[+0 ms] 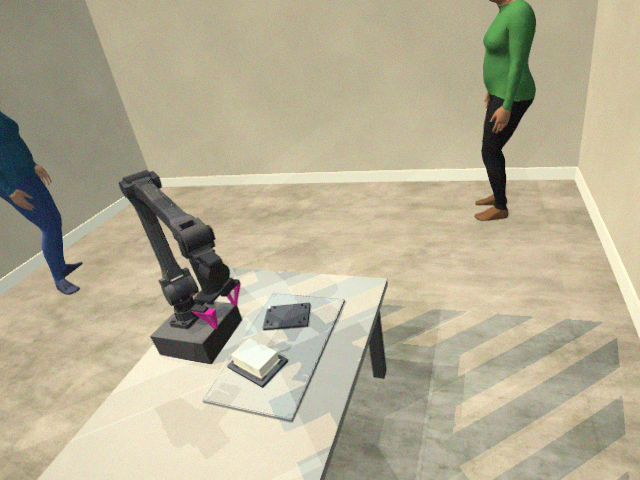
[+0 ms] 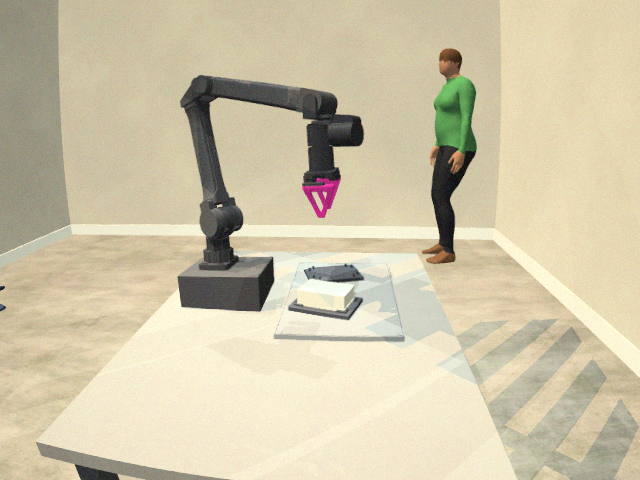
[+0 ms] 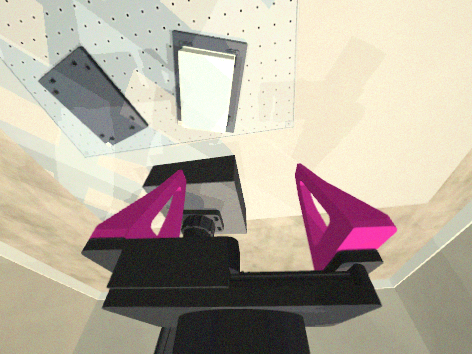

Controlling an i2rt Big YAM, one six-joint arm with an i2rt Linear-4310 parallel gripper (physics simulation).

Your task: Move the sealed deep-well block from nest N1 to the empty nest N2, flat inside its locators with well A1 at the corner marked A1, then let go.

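Places are measured from the arm's base along level axes (x ahead, y left, z up), in centimetres.
Pixels of known places: gripper, between the fingertips: (image 1: 225,316) (image 2: 324,213) (image 3: 239,172); arm's base, origin of its link: (image 1: 189,317) (image 2: 219,265) (image 3: 201,218).
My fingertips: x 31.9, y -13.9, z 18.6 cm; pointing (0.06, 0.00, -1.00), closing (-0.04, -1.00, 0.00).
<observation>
Ahead of a thing's pixels: the offset from my fingertips to its middle. Level surfaces: height alone.
The sealed deep-well block @(dx -0.3, dy +5.9, dz -22.7 cm) (image 1: 254,356) (image 2: 325,294) (image 3: 206,90), pale cream with a whitish top, sits on the dark plate of nest N1 @(dx -0.3, dy +5.9, dz -25.1 cm) (image 1: 277,367) (image 2: 321,312) (image 3: 239,80). Its A1 corner cannot be made out. The empty nest N2 @(dx -0.7, dy +28.9, dz -24.9 cm) (image 1: 287,316) (image 2: 336,272) (image 3: 95,97) is a dark plate with small locators near its corners, turned at an angle to N1. My gripper (image 1: 225,316) (image 2: 325,211) (image 3: 239,172) has magenta fingers, points down and is open and empty. It hangs well above the nests, apart from the block.
Both nests lie on a perforated board (image 1: 317,341) (image 2: 377,322) (image 3: 270,60) on the table @(dz -27.2 cm) (image 1: 155,413) (image 2: 258,403). The arm's dark base box (image 1: 180,343) (image 2: 219,291) stands beside the board. A person in green (image 1: 509,56) (image 2: 454,113) and one in blue (image 1: 41,222) stand away from the table.
</observation>
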